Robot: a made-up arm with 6 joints. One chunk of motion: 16 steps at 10 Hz.
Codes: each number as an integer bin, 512 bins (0 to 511) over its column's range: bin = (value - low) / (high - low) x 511, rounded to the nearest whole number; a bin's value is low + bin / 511 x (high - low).
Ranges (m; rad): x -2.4..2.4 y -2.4..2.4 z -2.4..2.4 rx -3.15..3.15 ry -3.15..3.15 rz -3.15..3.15
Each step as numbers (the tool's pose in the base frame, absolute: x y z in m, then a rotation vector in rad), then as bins.
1 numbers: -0.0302 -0.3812 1.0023 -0.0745 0.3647 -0.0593
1 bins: 252 215 362 249 285 251
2 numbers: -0.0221 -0.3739 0.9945 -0.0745 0.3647 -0.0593
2 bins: 253 216 361 249 285 251
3 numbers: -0.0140 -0.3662 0.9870 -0.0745 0.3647 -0.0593
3 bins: 254 217 361 249 285 251
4 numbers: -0.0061 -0.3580 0.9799 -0.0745 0.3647 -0.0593
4 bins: 255 217 360 249 285 251
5 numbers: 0.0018 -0.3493 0.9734 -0.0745 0.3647 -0.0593
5 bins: 256 218 359 249 285 251
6 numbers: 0.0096 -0.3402 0.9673 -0.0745 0.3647 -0.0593
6 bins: 257 219 358 249 285 251
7 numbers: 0.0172 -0.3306 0.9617 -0.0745 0.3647 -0.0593
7 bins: 257 220 358 249 285 251
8 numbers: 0.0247 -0.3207 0.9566 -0.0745 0.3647 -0.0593
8 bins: 258 221 357 249 285 251
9 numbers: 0.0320 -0.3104 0.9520 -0.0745 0.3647 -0.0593
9 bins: 259 222 357 249 285 251
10 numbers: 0.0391 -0.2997 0.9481 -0.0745 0.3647 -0.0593
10 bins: 260 224 356 249 285 251
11 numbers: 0.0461 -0.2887 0.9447 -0.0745 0.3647 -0.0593
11 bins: 260 225 356 249 285 251
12 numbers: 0.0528 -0.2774 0.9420 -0.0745 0.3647 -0.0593
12 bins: 261 226 356 249 285 251
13 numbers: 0.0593 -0.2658 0.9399 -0.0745 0.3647 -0.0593
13 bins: 262 227 356 249 285 251
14 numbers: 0.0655 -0.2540 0.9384 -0.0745 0.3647 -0.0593
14 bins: 262 228 355 249 285 251
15 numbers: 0.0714 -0.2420 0.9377 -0.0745 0.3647 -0.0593
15 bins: 263 230 355 249 285 251
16 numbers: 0.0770 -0.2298 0.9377 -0.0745 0.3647 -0.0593
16 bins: 264 231 355 249 285 251
